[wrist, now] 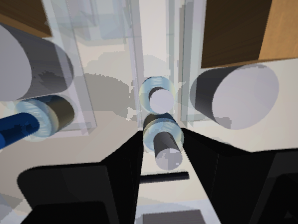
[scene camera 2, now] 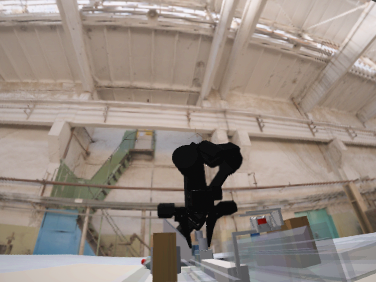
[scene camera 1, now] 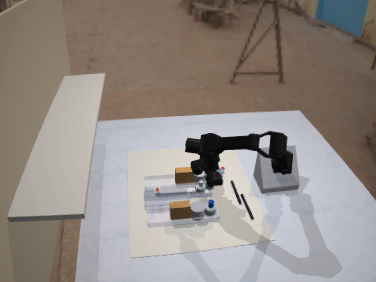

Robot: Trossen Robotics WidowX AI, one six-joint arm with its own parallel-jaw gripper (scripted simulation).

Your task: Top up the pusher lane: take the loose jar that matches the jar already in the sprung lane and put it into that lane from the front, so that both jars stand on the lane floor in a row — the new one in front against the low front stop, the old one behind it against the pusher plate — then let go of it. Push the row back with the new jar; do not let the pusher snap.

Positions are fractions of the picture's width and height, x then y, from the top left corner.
Scene:
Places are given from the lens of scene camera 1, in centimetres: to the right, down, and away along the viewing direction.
lane (scene camera 1: 0.45, 0.69): -8, 22, 125
shelf (scene camera 1: 0.14, 0.66): -36, 12, 80
The marked spots on the shelf and the lane are 54 cm apart.

